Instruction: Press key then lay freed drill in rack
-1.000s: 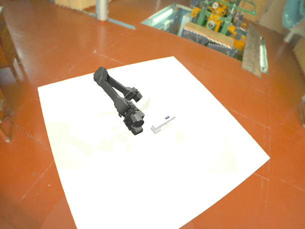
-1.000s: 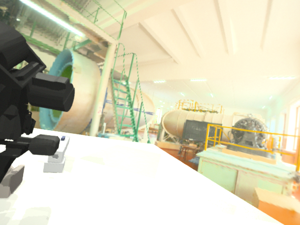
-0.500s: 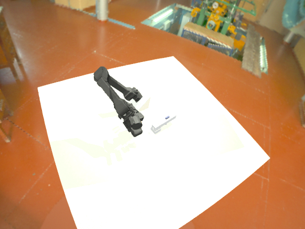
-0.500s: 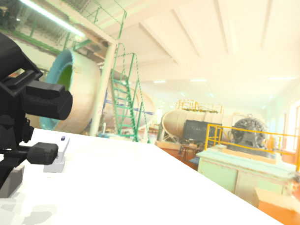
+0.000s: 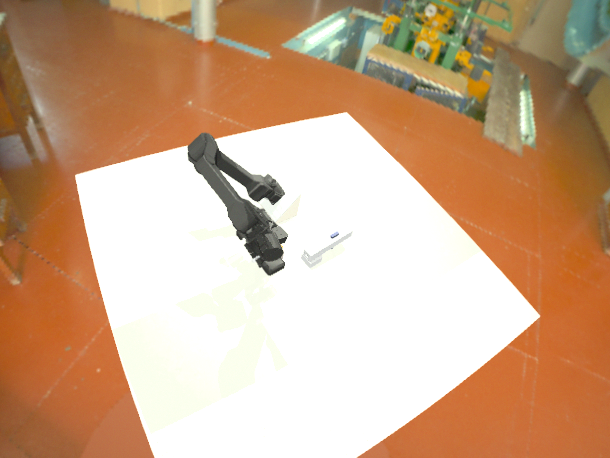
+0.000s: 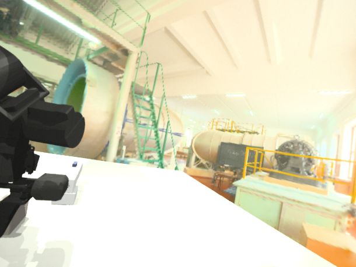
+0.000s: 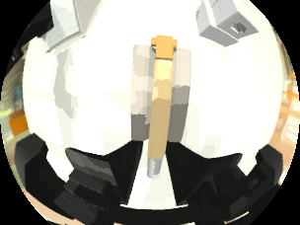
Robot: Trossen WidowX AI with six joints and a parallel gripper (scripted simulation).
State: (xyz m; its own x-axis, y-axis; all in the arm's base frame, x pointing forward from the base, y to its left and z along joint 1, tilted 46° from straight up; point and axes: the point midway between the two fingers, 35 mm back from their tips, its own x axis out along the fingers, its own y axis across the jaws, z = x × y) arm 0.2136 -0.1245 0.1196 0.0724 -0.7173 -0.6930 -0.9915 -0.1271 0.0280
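The drill lies 4 cm to the left of my gripper tip and 3 cm above it. From my gripper tip the other things lie so: small blue key: 5 cm ahead, 25 cm to the left, 5 cm above; grey slotted rack: 1 cm behind, 5 cm to the left, 1 cm above; pale grey drill block: 5 cm ahead, 22 cm to the left, 4 cm above.
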